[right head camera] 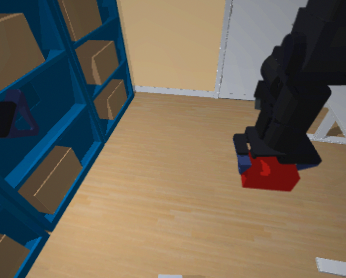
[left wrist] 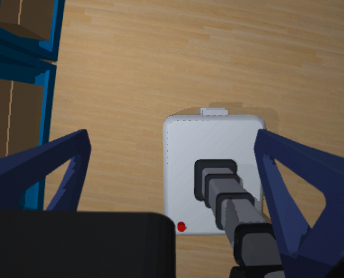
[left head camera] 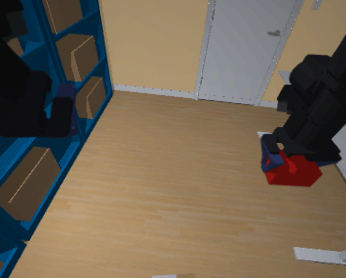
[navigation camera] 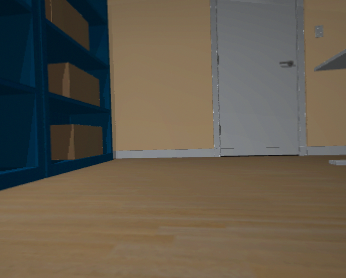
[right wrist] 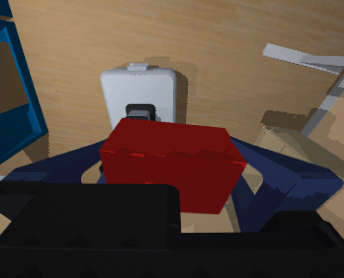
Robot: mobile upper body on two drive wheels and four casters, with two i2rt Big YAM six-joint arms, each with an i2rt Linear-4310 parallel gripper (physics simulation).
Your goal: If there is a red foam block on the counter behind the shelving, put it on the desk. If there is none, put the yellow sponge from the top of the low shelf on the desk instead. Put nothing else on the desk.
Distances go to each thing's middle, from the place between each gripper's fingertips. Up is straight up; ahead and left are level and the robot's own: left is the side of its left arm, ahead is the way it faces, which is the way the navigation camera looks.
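Red foam block (right head camera: 266, 173): my right hand 1 cm past it, 2 cm below it.
My left gripper: 450 mm to the left of the red foam block, 110 mm above it, 10 mm short of it. By its middle, the block is nearer to my right hand than to my left gripper.
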